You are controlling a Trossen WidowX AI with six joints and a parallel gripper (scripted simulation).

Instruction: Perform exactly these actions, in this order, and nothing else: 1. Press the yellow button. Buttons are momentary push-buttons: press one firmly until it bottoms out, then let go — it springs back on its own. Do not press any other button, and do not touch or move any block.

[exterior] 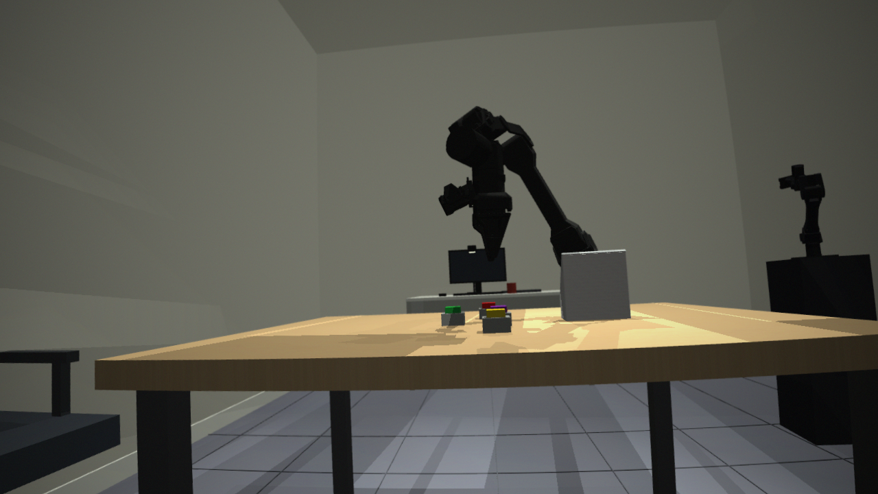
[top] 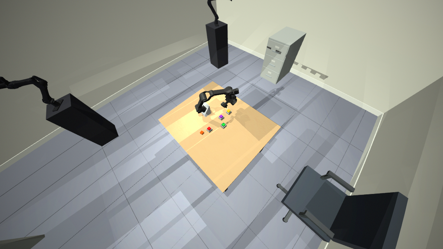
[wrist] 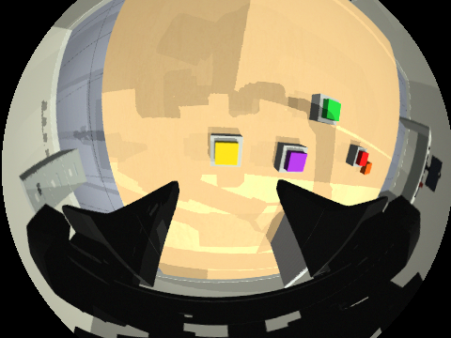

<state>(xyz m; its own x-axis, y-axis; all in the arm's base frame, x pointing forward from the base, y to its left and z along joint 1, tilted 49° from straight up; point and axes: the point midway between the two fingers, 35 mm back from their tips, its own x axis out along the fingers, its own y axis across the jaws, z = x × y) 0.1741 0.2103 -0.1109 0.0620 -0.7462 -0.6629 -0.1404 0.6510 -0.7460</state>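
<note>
Now: the yellow button 9 cm below my gripper tip. From my gripper tip the other things lie so: purple button (12 cm to the right, 9 cm below); green button (17 cm to the right, 10 cm ahead, 9 cm below); red button (32 cm to the right, 9 cm below, 4 cm ahead).
</note>
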